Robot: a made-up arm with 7 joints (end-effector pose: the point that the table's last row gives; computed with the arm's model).
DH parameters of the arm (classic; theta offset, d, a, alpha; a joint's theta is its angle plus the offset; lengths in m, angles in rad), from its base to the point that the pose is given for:
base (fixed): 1.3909 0 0.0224 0
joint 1: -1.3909 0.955 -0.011 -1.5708
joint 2: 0 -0.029 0.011 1.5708
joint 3: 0 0.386 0.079 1.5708
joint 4: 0 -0.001 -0.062 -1.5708
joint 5: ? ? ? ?
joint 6: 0 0.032 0.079 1.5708
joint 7: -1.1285 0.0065 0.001 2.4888
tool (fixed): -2.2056 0.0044 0 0
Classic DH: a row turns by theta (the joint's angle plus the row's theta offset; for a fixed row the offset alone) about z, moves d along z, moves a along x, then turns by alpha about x.
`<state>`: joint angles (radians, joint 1 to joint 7).
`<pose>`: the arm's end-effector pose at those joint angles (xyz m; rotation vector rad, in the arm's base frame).
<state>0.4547 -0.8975 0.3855 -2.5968 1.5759 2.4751 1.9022</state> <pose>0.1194 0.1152 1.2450 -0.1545 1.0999 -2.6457</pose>
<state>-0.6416 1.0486 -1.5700 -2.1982 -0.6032 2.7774 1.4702</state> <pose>-0.0989 -0.5216 1.0671 2.2206 0.7696 1.3942</pose>
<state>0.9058 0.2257 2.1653 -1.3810 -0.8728 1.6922 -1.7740</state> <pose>-0.3694 0.1576 1.5517 -0.6234 0.3506 -2.3646</pose>
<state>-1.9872 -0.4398 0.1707 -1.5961 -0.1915 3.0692 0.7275</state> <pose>-0.0350 -0.1476 1.6159 0.7315 2.3392 0.9848</pose>
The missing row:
joint 5: 0 0.348 0.001 1.5708
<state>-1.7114 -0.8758 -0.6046 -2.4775 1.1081 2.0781 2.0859</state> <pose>-0.2901 -0.0505 1.2372 -0.9534 -0.8134 0.7982</pose>
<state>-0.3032 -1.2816 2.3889 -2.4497 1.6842 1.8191 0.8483</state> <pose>-0.0772 0.2939 0.7331 -0.6413 -0.7814 -1.1165</pose>
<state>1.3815 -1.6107 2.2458 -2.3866 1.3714 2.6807 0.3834</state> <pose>-0.3267 -0.0586 0.7804 1.4066 -0.7138 0.9266</pose>
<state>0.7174 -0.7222 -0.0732 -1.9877 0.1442 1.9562 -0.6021</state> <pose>0.2003 0.0621 1.5061 0.9629 -0.9679 0.1070</pose>
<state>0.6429 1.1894 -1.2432 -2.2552 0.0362 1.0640 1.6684</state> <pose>0.3889 -0.2266 0.8961 2.5294 0.2459 0.8953</pose>
